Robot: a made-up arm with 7 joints. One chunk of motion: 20 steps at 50 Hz.
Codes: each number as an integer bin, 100 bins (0 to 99) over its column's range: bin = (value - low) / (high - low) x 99, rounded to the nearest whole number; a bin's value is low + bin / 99 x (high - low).
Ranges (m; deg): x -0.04..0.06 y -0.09..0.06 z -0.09..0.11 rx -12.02..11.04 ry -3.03..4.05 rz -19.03..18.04
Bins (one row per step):
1: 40 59 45 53 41 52
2: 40 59 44 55 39 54
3: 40 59 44 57 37 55
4: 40 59 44 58 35 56
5: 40 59 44 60 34 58
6: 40 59 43 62 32 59
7: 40 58 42 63 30 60
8: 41 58 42 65 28 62
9: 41 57 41 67 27 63
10: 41 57 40 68 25 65
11: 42 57 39 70 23 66
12: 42 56 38 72 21 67
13: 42 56 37 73 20 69
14: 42 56 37 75 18 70
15: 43 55 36 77 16 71
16: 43 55 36 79 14 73
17: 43 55 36 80 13 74
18: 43 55 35 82 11 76
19: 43 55 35 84 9 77
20: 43 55 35 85 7 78
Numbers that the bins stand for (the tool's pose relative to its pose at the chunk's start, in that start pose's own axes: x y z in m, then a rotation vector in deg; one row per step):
1: 0.0004 -0.0006 0.0009 0.33 -0.10 0.44
2: 0.0004 -0.0006 -0.0011 0.79 -0.24 1.19
3: 0.0004 -0.0006 -0.0011 1.26 -0.38 1.56
4: 0.0004 -0.0006 -0.0011 1.49 -0.53 1.94
5: 0.0004 -0.0006 -0.0011 1.96 -0.60 2.69
6: 0.0004 -0.0006 -0.0031 2.42 -0.74 3.06
7: 0.0004 -0.0021 -0.0052 2.65 -0.88 3.44
8: 0.0014 -0.0021 -0.0052 3.12 -1.03 4.19
9: 0.0014 -0.0036 -0.0072 3.59 -1.10 4.56
10: 0.0014 -0.0036 -0.0092 3.82 -1.24 5.31
11: 0.0024 -0.0036 -0.0112 4.29 -1.39 5.68
12: 0.0024 -0.0052 -0.0132 4.75 -1.53 6.06
13: 0.0024 -0.0052 -0.0153 4.98 -1.60 6.81
14: 0.0024 -0.0052 -0.0153 5.45 -1.74 7.18
15: 0.0034 -0.0067 -0.0173 5.92 -1.89 7.56
16: 0.0034 -0.0067 -0.0173 6.38 -2.03 8.30
17: 0.0034 -0.0067 -0.0173 6.61 -2.10 8.68
18: 0.0034 -0.0067 -0.0193 7.08 -2.24 9.43
19: 0.0034 -0.0067 -0.0193 7.55 -2.39 9.80
20: 0.0034 -0.0067 -0.0193 7.78 -2.53 10.18

